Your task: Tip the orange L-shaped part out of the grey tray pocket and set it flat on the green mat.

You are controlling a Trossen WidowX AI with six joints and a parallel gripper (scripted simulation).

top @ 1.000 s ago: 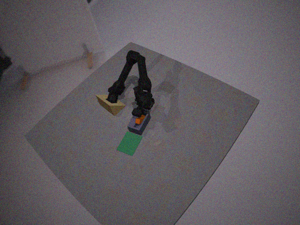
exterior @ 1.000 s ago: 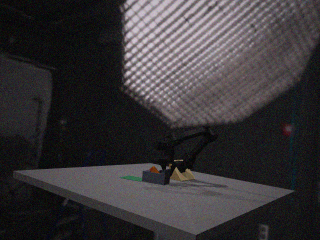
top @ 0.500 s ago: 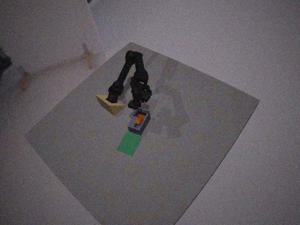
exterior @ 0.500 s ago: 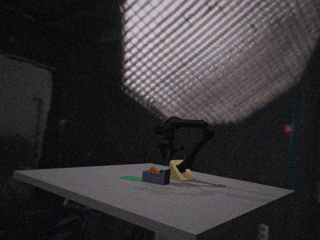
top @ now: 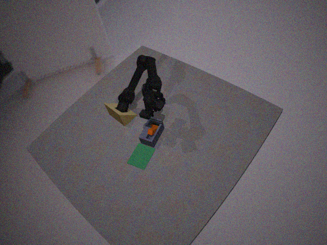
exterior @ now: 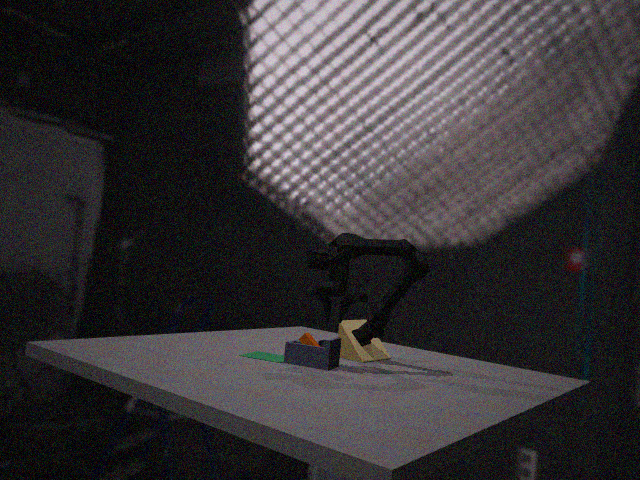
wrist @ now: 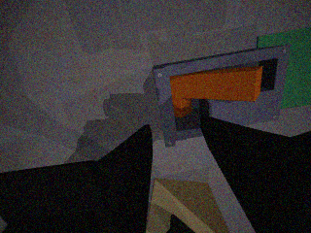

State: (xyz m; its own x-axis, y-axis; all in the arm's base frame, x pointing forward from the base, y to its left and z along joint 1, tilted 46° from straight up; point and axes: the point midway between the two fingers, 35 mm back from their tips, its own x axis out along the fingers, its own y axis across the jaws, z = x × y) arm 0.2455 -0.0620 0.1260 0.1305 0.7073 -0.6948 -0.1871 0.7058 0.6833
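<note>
The orange L-shaped part is 40 mm to the right of my gripper tip and 100 mm below it. Also, from my gripper tip: green mat 40 mm ahead, 220 mm to the right, 160 mm below.
</note>
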